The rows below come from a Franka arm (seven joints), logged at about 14 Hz.
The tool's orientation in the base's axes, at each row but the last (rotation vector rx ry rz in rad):
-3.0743, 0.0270, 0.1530
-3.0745, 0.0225, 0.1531
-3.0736, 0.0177, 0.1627
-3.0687, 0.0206, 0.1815
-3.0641, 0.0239, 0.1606
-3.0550, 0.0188, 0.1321
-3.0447, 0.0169, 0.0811
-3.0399, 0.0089, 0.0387
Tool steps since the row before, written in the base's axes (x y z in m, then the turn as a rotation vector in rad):
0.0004, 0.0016, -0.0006, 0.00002, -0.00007, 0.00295
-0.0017, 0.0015, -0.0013, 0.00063, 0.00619, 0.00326
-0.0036, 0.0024, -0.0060, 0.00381, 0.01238, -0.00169
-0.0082, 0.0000, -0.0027, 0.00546, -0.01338, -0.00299
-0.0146, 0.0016, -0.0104, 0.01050, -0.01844, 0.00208
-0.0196, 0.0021, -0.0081, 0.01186, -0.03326, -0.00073
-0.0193, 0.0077, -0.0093, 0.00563, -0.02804, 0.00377
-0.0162, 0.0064, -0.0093, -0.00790, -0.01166, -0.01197
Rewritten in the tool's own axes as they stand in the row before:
0.0004, -0.0016, 0.0007, -0.00027, -0.00011, -0.00294
-0.0016, -0.0014, 0.0016, 0.00023, -0.00639, -0.00290
-0.0030, -0.0020, 0.0065, 0.00387, -0.01230, 0.00207
-0.0078, 0.0003, 0.0036, 0.00590, 0.01345, 0.00141
-0.0134, -0.0006, 0.0119, 0.01044, 0.01803, -0.00451
-0.0188, -0.0011, 0.0099, 0.01217, 0.03301, -0.00309
-0.0188, -0.0065, 0.0110, 0.00566, 0.02747, -0.00673
-0.0160, -0.0053, 0.0103, -0.00754, 0.01287, 0.01092

